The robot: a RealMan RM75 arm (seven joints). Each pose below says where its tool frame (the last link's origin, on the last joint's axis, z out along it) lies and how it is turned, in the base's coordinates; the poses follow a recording.
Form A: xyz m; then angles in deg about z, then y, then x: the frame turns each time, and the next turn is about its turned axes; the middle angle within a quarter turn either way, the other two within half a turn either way.
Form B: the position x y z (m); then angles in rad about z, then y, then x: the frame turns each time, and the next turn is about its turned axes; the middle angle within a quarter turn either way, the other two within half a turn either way. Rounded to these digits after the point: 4 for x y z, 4 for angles.
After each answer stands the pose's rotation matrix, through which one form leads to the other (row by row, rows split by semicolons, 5 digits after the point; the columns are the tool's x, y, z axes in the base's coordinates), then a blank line. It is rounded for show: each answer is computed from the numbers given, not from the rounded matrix.
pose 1, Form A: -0.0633, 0.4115, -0.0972, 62.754, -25.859, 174.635
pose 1, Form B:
-0.0633, 0.4115, -0.0972, 1.0953, -0.4513, 3.0480
0.41197 0.86648 0.28193; 0.80003 -0.49206 0.34326; 0.43616 0.08414 -0.89593

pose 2, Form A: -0.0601, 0.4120, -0.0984, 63.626, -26.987, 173.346
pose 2, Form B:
-0.0601, 0.4120, -0.0984, 1.1105, -0.4710, 3.0255
0.39586 0.86652 0.30404; 0.79836 -0.48835 0.35234; 0.45379 0.10326 -0.88511

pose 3, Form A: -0.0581, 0.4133, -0.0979, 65.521, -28.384, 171.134
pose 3, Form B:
-0.0581, 0.4133, -0.0979, 1.1436, -0.4954, 2.9869
0.36455 0.86888 0.33489; 0.80070 -0.47609 0.36362; 0.47538 0.13560 -0.86927

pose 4, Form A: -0.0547, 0.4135, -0.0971, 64.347, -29.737, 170.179
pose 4, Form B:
-0.0547, 0.4135, -0.0971, 1.1231, -0.5190, 2.9702
0.37591 0.85159 0.36535; 0.78272 -0.50284 0.36673; 0.49602 0.14811 -0.85559

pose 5, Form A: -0.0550, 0.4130, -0.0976, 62.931, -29.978, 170.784
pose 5, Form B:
-0.0550, 0.4130, -0.0976, 1.0984, -0.5232, 2.9807
0.39418 0.84255 0.36706; 0.77133 -0.52045 0.36631; 0.49967 0.13873 -0.85504

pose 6, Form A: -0.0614, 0.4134, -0.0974, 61.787, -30.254, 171.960
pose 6, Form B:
-0.0614, 0.4134, -0.0974, 1.0784, -0.5280, 3.0013
0.40836 0.83922 0.35909; 0.76118 -0.53020 0.37349; 0.50383 0.12081 -0.85531

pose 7, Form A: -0.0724, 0.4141, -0.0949, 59.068, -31.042, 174.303
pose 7, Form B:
-0.0724, 0.4141, -0.0949, 1.0309, -0.5418, 3.0422
0.44041 0.82723 0.34890; 0.73494 -0.55539 0.38912; 0.51567 0.08505 -0.85256

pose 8, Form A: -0.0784, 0.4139, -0.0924, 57.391, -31.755, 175.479
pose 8, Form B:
-0.0784, 0.4139, -0.0924, 1.0017, -0.5542, 3.0627
0.45823 0.81739 0.34914; 0.71627 -0.57217 0.39947; 0.52629 0.06702 -0.84766

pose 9, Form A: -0.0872, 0.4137, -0.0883, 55.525, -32.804, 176.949
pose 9, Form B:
-0.0872, 0.4137, -0.0883, 0.9691, -0.5725, 3.0883
0.47578 0.80688 0.35011; 0.69291 -0.58902 0.41586; 0.54177 0.04474 -0.83934

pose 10, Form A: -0.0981, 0.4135, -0.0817, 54.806, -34.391, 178.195
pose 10, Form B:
-0.0981, 0.4135, -0.0817, 0.9565, -0.6002, 3.1101
0.47560 0.80655 0.35112; 0.67436 -0.59060 0.44321; 0.56484 0.02599 -0.82479

